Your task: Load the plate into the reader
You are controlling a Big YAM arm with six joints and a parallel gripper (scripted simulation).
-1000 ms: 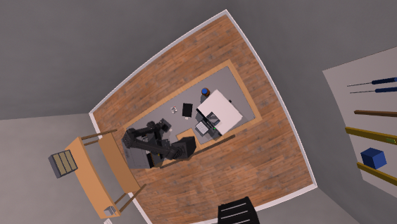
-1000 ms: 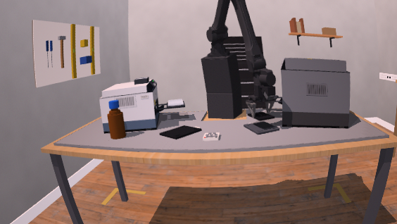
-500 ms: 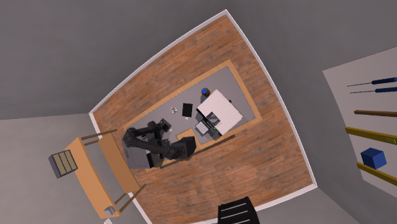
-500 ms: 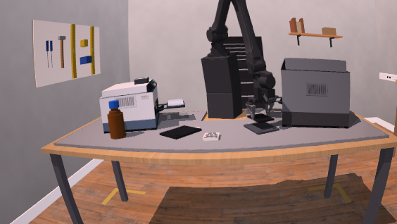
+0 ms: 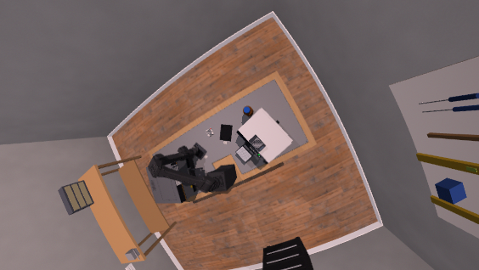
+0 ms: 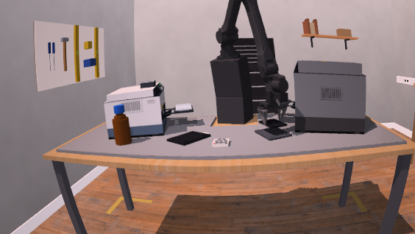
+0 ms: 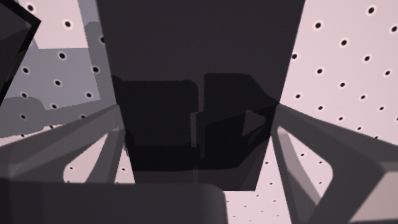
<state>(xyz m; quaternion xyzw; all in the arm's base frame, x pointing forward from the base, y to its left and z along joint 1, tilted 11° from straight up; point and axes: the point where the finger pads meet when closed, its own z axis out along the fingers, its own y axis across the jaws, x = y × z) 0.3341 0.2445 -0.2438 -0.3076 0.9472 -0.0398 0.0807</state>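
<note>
Right now the LP1 pad is 50 mm below my hand. Round my hand: lid (right at my hand); flat black pad (370 mm to the right, 80 mm ahead, 50 mm below); LP1 label (90 mm behind, 60 mm to the right, 60 mm below).
</note>
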